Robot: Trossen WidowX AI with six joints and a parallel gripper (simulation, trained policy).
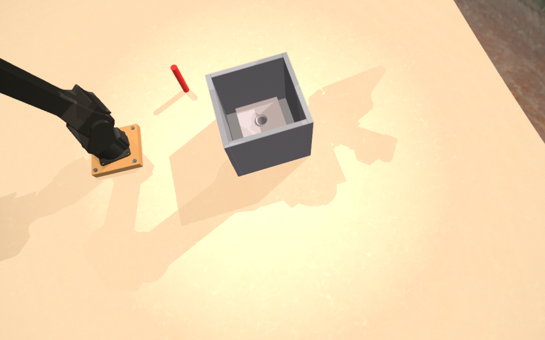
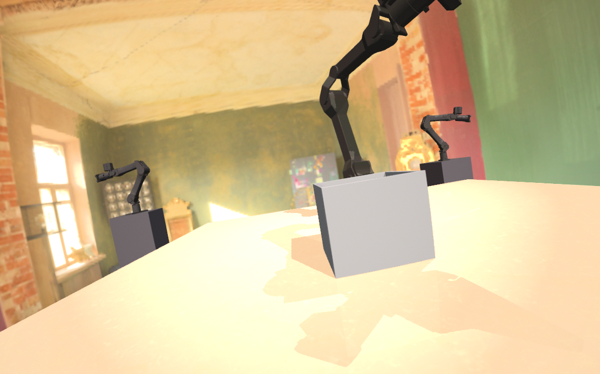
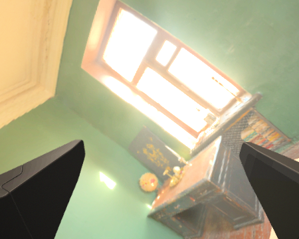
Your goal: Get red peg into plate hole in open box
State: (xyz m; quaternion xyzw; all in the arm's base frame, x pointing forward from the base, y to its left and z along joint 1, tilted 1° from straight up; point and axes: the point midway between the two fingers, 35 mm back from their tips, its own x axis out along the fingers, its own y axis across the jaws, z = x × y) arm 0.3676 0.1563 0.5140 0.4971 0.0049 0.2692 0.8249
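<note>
Now: the red peg 500 mm below my gripper tip, 200 mm behind it and 100 mm to the right of it. From my gripper tip the other things lie so: pale plate 490 mm below, 290 mm to the right, 80 mm behind.
</note>
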